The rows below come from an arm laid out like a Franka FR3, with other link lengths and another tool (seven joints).
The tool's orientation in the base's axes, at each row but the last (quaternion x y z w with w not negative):
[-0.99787 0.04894 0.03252 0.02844]
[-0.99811 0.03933 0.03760 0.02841]
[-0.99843 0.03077 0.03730 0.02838]
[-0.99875 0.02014 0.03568 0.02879]
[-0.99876 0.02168 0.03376 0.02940]
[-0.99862 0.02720 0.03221 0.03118]
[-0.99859 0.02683 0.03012 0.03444]
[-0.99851 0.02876 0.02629 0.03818]
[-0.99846 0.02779 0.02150 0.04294]
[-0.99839 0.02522 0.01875 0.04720]
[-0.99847 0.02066 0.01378 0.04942]
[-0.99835 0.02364 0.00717 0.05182]
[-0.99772 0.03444 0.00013 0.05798]
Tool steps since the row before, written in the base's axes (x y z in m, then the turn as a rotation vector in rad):
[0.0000 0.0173 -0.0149 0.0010 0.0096 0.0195]
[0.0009 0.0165 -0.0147 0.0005 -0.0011 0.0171]
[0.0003 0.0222 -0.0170 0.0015 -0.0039 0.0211]
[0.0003 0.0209 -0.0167 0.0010 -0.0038 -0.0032]
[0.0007 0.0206 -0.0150 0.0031 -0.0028 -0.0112]
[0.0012 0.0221 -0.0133 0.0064 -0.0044 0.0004]
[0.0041 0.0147 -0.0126 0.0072 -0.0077 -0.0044]
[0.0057 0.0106 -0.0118 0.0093 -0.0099 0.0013]
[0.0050 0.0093 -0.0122 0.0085 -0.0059 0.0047]
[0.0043 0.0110 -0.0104 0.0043 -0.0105 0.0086]
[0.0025 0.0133 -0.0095 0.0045 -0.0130 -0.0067]
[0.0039 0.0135 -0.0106 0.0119 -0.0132 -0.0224]
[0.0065 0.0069 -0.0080 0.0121 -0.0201 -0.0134]
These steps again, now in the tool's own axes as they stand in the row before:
[-0.0006 -0.0164 0.0159 -0.0012 -0.0107 -0.0189]
[0.0008 -0.0157 0.0156 -0.0007 0.0001 -0.0171]
[0.0003 -0.0212 0.0182 0.0001 0.0026 -0.0213]
[0.0007 -0.0199 0.0178 0.0014 0.0039 0.0029]
[0.0009 -0.0197 0.0161 0.0040 0.0033 0.0108]
[0.0009 -0.0213 0.0146 0.0066 0.0040 -0.0011]
[0.0041 -0.0140 0.0133 0.0078 0.0076 0.0034]
[0.0057 -0.0100 0.0123 0.0097 0.0092 -0.0025]
[0.0050 -0.0085 0.0127 0.0086 0.0050 -0.0055]
[0.0042 -0.0102 0.0112 0.0045 0.0094 -0.0097]
[0.0022 -0.0124 0.0107 0.0052 0.0134 0.0053]
[0.0034 -0.0125 0.0119 0.0129 0.0149 0.0208]
[0.0060 -0.0064 0.0088 0.0135 0.0206 0.0110]

